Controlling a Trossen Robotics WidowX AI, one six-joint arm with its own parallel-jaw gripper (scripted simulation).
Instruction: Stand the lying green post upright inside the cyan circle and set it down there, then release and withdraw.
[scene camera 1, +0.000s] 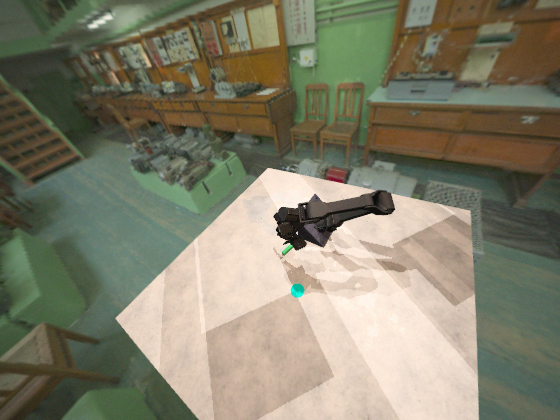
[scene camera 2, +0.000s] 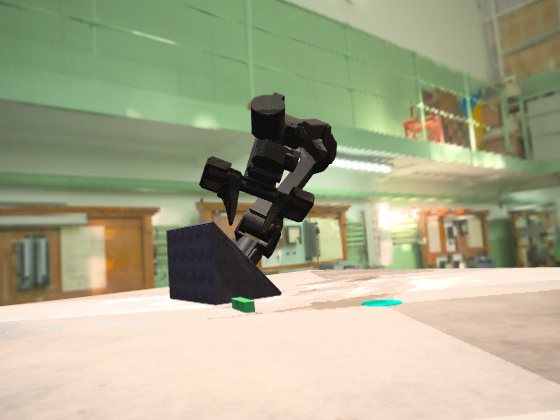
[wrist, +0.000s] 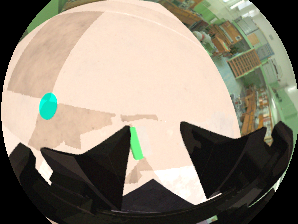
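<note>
My gripper (scene camera 2: 246, 229) is visible, also in the wrist view as the gripper (wrist: 155, 128).
</note>
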